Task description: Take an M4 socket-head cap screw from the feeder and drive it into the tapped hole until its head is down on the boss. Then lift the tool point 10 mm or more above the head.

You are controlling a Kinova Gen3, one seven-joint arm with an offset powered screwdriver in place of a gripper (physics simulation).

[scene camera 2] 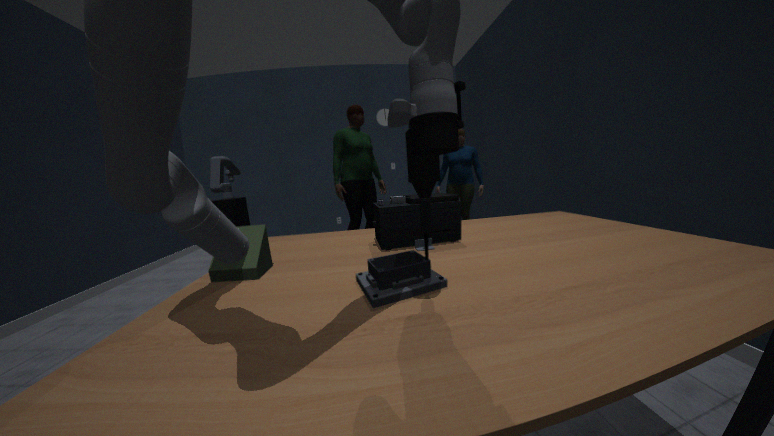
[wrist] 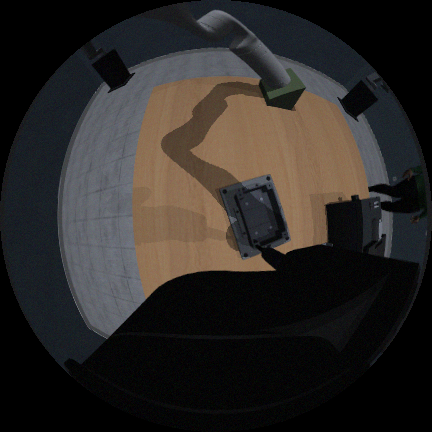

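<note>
My gripper, a black screwdriver [scene camera 2: 426, 259] [wrist: 258, 246], points straight down with its thin bit at a corner of the dark open-topped housing [scene camera 2: 399, 274] [wrist: 258, 214]. In the scene view the bit's end meets the housing's right-hand end; in the wrist view it is at the lower corner. The housing sits on a grey fixture plate [scene camera 2: 379, 296] [wrist: 230, 204]. The screw, the boss and the tapped hole cannot be made out at the bit's end, so whether a screw is on the bit cannot be told. The dark box that looks like the feeder [scene camera 2: 398, 227] [wrist: 345, 226] stands behind the housing.
The arm's green base block [scene camera 2: 259, 251] [wrist: 285, 96] stands at the table's far left in the scene view. A small pale tab [scene camera 2: 424, 244] is at the feeder's front. Two people, one in green [scene camera 2: 354, 154] and one in blue [scene camera 2: 461, 165], stand beyond the wooden table [scene camera 2: 568, 281] [wrist: 280, 145].
</note>
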